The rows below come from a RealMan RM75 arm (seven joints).
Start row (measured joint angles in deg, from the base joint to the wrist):
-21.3 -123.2 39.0 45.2 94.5 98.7 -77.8
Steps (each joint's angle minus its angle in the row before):
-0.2 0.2 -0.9 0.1 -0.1 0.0 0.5
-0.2 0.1 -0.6 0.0 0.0 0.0 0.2
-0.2 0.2 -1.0 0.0 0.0 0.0 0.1
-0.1 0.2 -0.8 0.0 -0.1 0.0 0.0
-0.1 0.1 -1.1 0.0 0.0 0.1 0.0
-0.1 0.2 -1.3 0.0 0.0 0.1 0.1
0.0 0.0 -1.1 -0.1 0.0 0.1 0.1
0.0 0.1 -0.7 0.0 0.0 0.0 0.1
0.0 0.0 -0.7 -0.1 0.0 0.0 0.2
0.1 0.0 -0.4 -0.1 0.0 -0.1 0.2
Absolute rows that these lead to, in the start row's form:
-21.5 -123.0 38.1 45.3 94.4 98.7 -77.3
-21.7 -122.9 37.5 45.3 94.4 98.7 -77.1
-21.9 -122.7 36.5 45.3 94.4 98.7 -77.0
-22.0 -122.5 35.7 45.3 94.3 98.7 -77.0
-22.1 -122.4 34.6 45.3 94.3 98.8 -77.0
-22.2 -122.2 33.3 45.3 94.3 98.9 -76.9
-22.2 -122.2 32.2 45.2 94.3 99.0 -76.8
-22.2 -122.1 31.5 45.2 94.3 99.0 -76.7
-22.2 -122.1 30.8 45.1 94.3 99.0 -76.5
-22.1 -122.1 30.4 45.0 94.3 98.9 -76.3

